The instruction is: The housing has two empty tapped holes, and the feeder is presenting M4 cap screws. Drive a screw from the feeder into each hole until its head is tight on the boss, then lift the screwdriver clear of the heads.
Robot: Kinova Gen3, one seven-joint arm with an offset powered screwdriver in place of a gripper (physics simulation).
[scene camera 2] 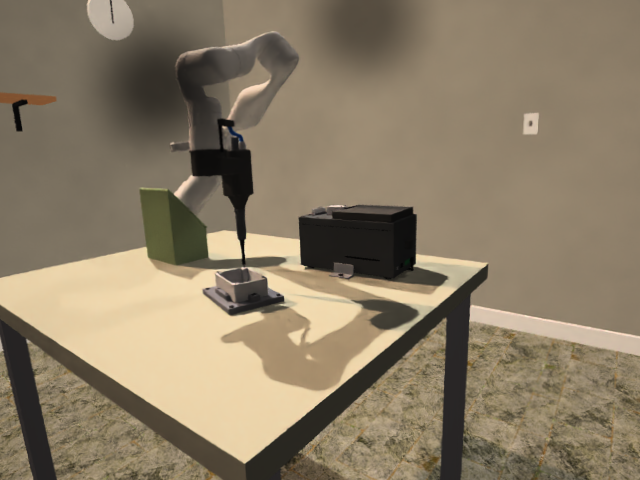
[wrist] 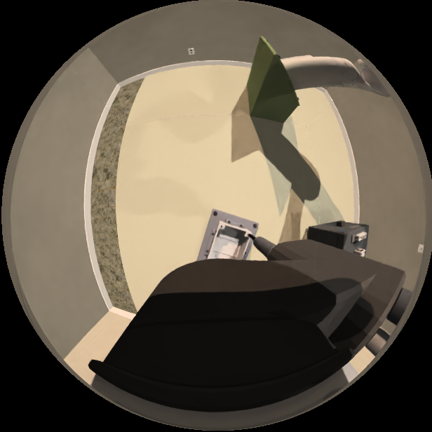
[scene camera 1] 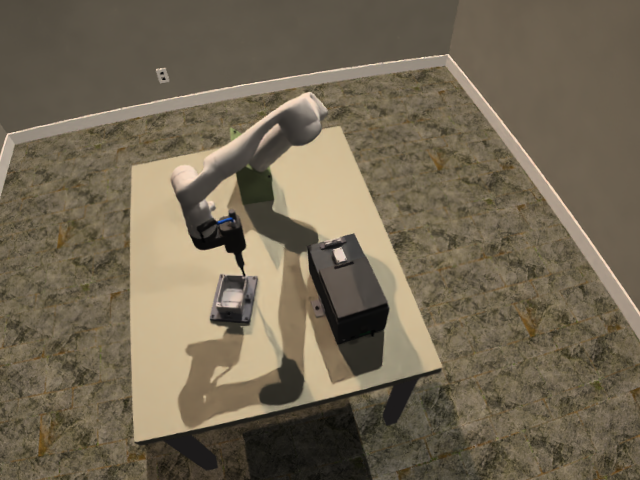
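The housing [scene camera 1: 230,312] [scene camera 2: 253,290] [wrist: 215,220] is a light grey, open-topped box on a dark flanged base, standing on the table. My screwdriver [scene camera 1: 244,274] [scene camera 2: 244,264] [wrist: 250,235] points down, its thin tip a little above the housing's rim at the corner toward the arm's base. A small gap shows under the tip in scene camera 2. Whether a screw sits on the bit is too small to tell. The feeder [scene camera 1: 352,289] [scene camera 2: 348,245] [wrist: 326,238] is a black box apart from the housing. The tapped holes and any presented screw cannot be made out.
A green wedge-shaped block [scene camera 1: 255,187] [scene camera 2: 170,227] [wrist: 270,87] stands near the arm's base. A small metal bracket [scene camera 1: 317,308] [scene camera 2: 342,270] projects beside the feeder's long side. The pale table [scene camera 1: 160,248] [scene camera 2: 129,320] [wrist: 165,150] carries everything, with arm shadows across it.
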